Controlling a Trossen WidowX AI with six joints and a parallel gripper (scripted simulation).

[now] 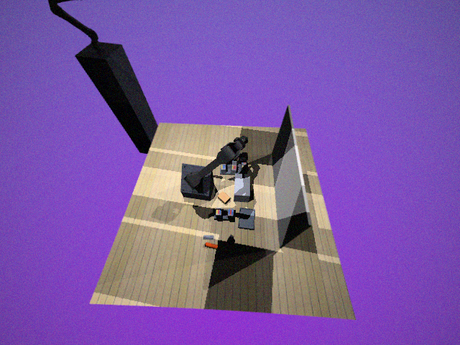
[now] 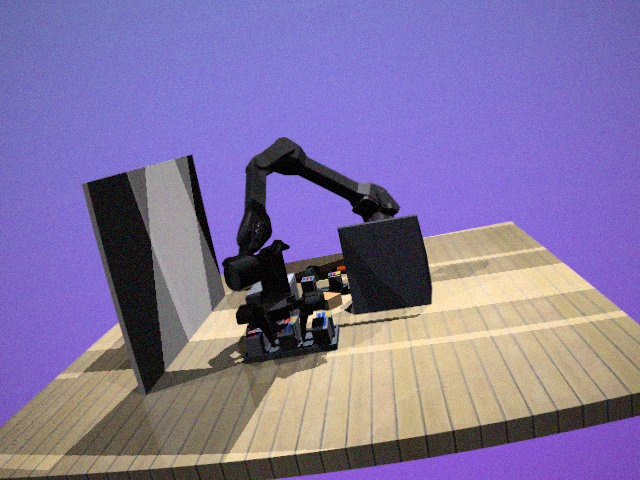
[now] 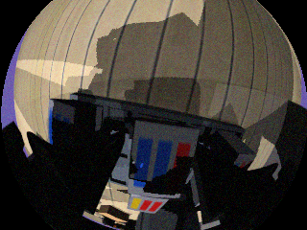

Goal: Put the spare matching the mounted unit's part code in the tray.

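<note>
Right now my gripper tip is 400 mm to the left of the grey tray, 140 mm short of it and 10 mm above it. From my gripper tip the other things lie so: upright panel: 320 mm ahead, 210 mm above, 190 mm to the right; then grey hex key: 550 mm to the right, 70 mm behind, 20 mm below.
</note>
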